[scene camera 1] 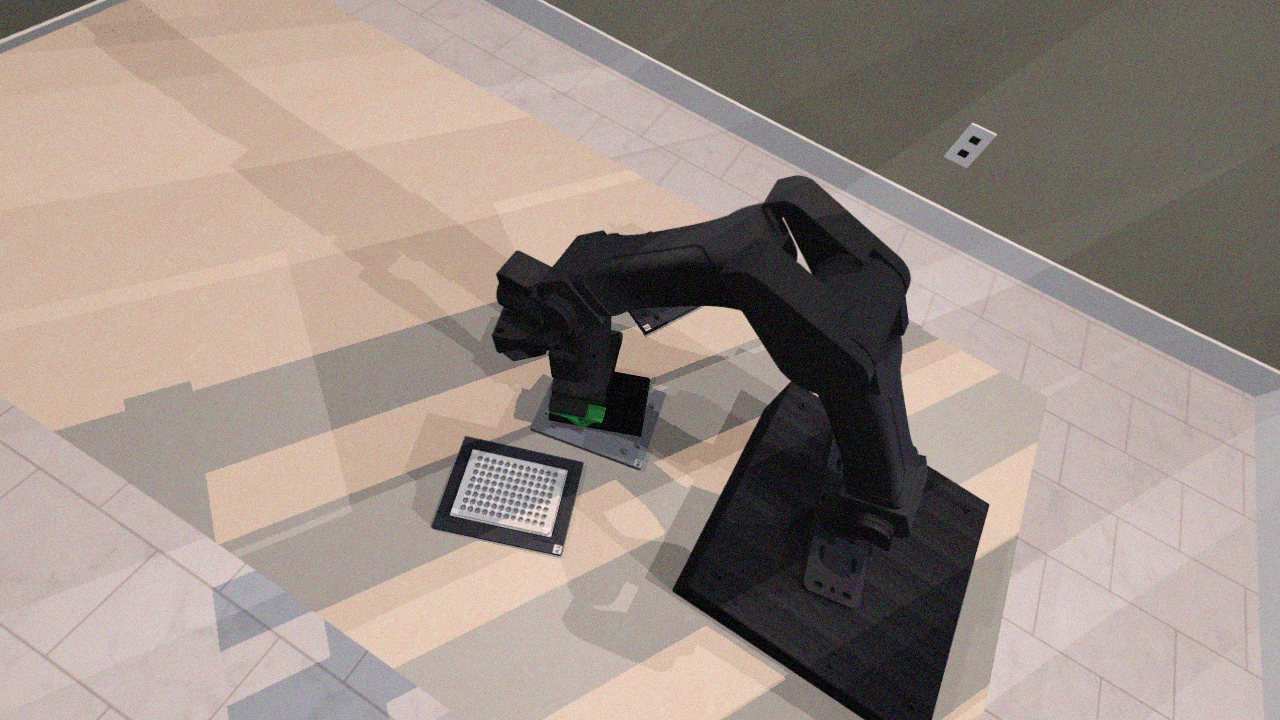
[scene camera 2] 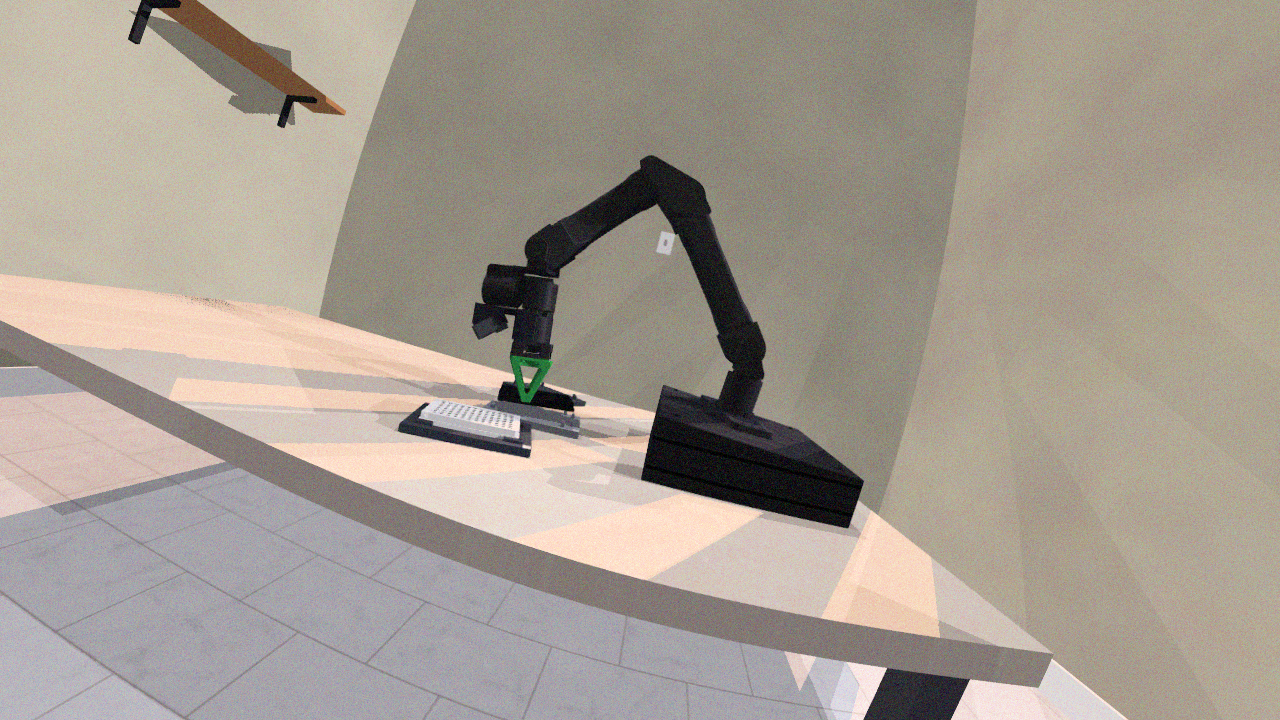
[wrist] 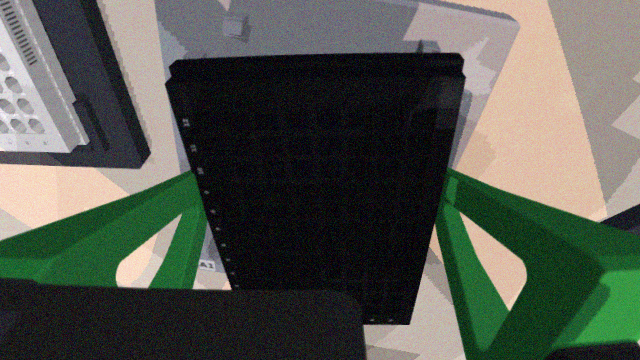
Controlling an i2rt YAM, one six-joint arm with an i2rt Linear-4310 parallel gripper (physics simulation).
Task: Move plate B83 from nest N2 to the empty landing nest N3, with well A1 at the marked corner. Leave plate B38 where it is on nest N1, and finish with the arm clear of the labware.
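The black plate, taken as B83, (scene camera 1: 631, 404) (scene camera 2: 553, 398) (wrist: 325, 150) is between the green fingers of my gripper (scene camera 1: 592, 402) (scene camera 2: 526, 397) (wrist: 320, 180), which is shut on its long sides. The plate is low over the grey nest, taken as N3, (scene camera 1: 595, 445) (scene camera 2: 554, 424) (wrist: 320, 22), turned slightly against its edges; contact cannot be told. The A1 label (scene camera 1: 637, 462) (wrist: 206, 265) shows beside the plate; the plate's low-number end is partly hidden. The white plate, taken as B38, (scene camera 1: 508, 492) (scene camera 2: 469, 418) (wrist: 30, 100) sits on a dark nest, N1 (scene camera 1: 501, 534) (wrist: 120, 140).
A dark nest, taken as N2, (scene camera 1: 666, 317) shows partly behind the arm in scene camera 1. The black base block (scene camera 1: 742, 573) (scene camera 2: 742, 474) stands right of the nests. A wall shelf (scene camera 2: 250, 53) hangs at the upper left in scene camera 2.
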